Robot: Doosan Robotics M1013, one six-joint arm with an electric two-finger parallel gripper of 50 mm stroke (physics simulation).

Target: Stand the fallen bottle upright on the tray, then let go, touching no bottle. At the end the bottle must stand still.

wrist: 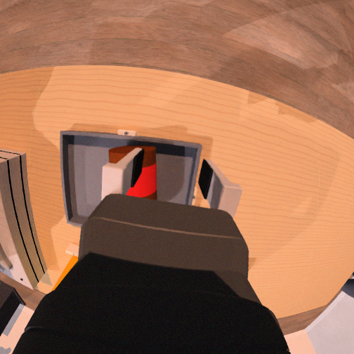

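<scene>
A brown bottle with a red band (pixel 148 176) lies on its side in the grey tray (pixel 86 175), right of the tray's middle. Its base end is toward the tray's far wall. Its neck is hidden under the gripper's body. My gripper (pixel 171 165) is open, with nothing between its fingers. The left finger stands over the bottle and covers part of it in the view. The right finger shows just outside the tray's right wall. The height of the fingertips above the bottle is hard to tell.
A pale slotted block (pixel 15 200) stands left of the tray. Part of an orange object (pixel 65 273) shows at the lower left, beside the gripper's body. A small light fitting (pixel 127 133) sits at the tray's far wall. The wooden table top (pixel 285 200) extends to the right.
</scene>
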